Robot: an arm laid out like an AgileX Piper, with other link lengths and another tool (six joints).
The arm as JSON. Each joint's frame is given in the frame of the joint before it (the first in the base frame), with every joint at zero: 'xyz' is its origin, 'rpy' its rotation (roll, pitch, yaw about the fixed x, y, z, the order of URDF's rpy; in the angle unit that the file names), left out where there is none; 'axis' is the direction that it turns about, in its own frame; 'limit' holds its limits. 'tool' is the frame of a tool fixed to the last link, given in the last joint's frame.
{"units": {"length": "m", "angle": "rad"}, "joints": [
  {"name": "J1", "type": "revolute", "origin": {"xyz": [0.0, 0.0, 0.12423]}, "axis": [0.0, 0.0, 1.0], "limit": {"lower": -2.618, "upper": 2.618}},
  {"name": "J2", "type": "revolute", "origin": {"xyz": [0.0, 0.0, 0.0]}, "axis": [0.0, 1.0, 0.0], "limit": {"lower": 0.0, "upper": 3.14}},
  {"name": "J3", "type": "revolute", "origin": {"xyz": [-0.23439, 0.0, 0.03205]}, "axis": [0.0, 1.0, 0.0], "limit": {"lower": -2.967, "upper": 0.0}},
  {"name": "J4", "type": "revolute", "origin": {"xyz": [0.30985, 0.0, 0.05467]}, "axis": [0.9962, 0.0, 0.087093], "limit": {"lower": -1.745, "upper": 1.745}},
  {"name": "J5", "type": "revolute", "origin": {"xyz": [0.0, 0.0, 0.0]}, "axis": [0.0, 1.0, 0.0], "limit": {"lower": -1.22, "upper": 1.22}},
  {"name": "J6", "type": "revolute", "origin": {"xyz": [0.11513, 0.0, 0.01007]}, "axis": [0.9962, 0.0, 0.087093], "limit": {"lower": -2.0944, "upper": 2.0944}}
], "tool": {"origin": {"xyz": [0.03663, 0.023, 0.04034], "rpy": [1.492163, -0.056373, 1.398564]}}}
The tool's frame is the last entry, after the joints.
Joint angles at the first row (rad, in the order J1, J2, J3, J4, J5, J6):
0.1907 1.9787 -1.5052 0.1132 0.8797 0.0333
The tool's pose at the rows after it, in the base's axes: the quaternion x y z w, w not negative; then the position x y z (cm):
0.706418, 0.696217, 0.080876, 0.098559, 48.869, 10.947, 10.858
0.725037, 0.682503, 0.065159, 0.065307, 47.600, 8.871, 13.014
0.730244, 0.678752, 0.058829, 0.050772, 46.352, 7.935, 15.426
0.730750, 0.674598, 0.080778, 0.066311, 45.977, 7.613, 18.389
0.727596, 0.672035, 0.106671, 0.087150, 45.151, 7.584, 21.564
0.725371, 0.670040, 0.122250, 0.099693, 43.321, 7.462, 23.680
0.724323, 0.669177, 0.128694, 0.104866, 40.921, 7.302, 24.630
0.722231, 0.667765, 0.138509, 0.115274, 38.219, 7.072, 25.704
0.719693, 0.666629, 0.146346, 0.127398, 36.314, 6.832, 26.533
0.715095, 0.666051, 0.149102, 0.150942, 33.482, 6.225, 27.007
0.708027, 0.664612, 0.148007, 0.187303, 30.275, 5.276, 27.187
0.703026, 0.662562, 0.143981, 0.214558, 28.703, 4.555, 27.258
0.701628, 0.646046, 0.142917, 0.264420, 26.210, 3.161, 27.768
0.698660, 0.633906, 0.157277, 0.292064, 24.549, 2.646, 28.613
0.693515, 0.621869, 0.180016, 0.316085, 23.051, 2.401, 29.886
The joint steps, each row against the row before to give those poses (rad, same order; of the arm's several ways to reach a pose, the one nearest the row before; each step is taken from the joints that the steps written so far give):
-0.0416 -0.0253 0.0000 0.0237 0.0595 0.0000
-0.0510 -0.0597 0.0000 0.0352 0.1258 -0.0011
-0.0238 -0.0622 0.0000 0.0122 0.0915 0.0000
-0.0077 -0.0641 -0.0009 0.0035 0.0113 0.0000
0.0005 -0.0809 0.0140 0.0000 0.0000 0.0000
0.0000 -0.1018 0.0606 0.0000 0.0007 0.0000
0.0000 -0.1105 0.0928 0.0000 0.0009 0.0000
0.0000 -0.1279 0.0992 -0.0039 0.0000 0.0000
0.0000 -0.0933 0.0645 -0.0092 0.0009 0.0000
0.0000 -0.1382 0.1035 -0.0337 0.0000 0.0000
0.0000 -0.1652 0.1187 -0.0585 0.0009 0.0000
0.0000 -0.0880 0.0576 -0.0480 0.0007 0.0009
0.0001 -0.1539 0.0855 -0.0872 0.0011 0.0267
0.0000 -0.1051 0.0428 -0.0283 0.0011 0.0089
-0.0001 -0.0924 0.0221 -0.0105 0.0000 0.0021

